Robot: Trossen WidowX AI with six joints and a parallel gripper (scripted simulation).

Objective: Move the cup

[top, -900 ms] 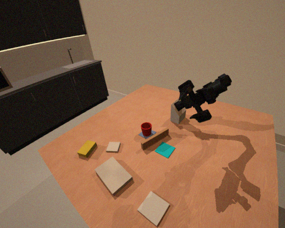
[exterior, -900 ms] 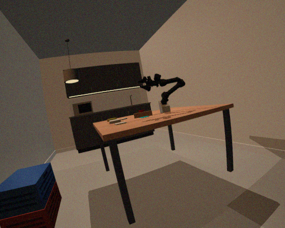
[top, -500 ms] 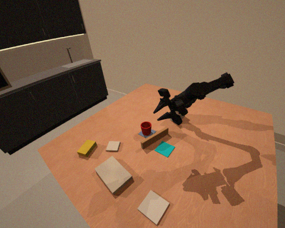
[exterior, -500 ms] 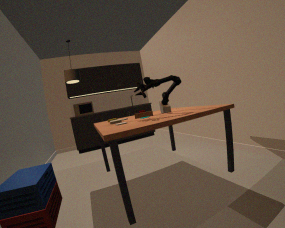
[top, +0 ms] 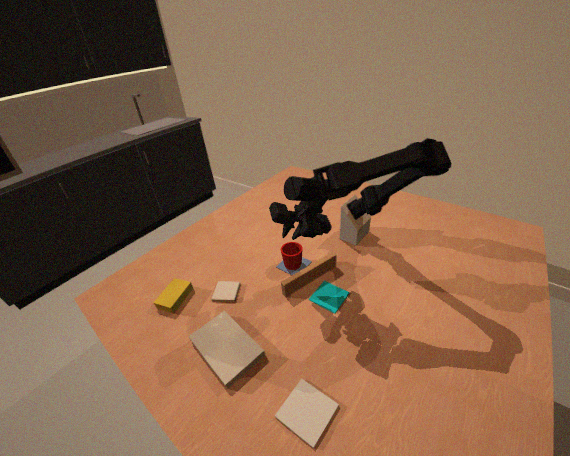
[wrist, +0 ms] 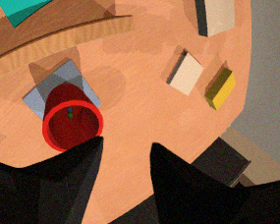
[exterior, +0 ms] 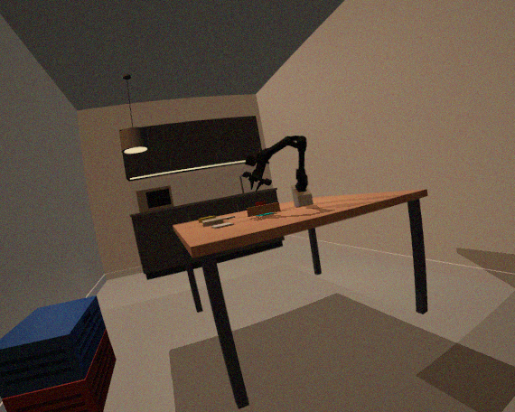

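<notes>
Right now the red cup is 12 cm below my gripper tip, 4 cm behind it and 3 cm to the right of it. Round my gripper tip: blue-grey pad 17 cm below, 4 cm behind, 3 cm to the right; then low wooden bar 14 cm below, 6 cm to the left, 3 cm behind; then teal pad 17 cm below, 15 cm to the left, 1 cm behind.
</notes>
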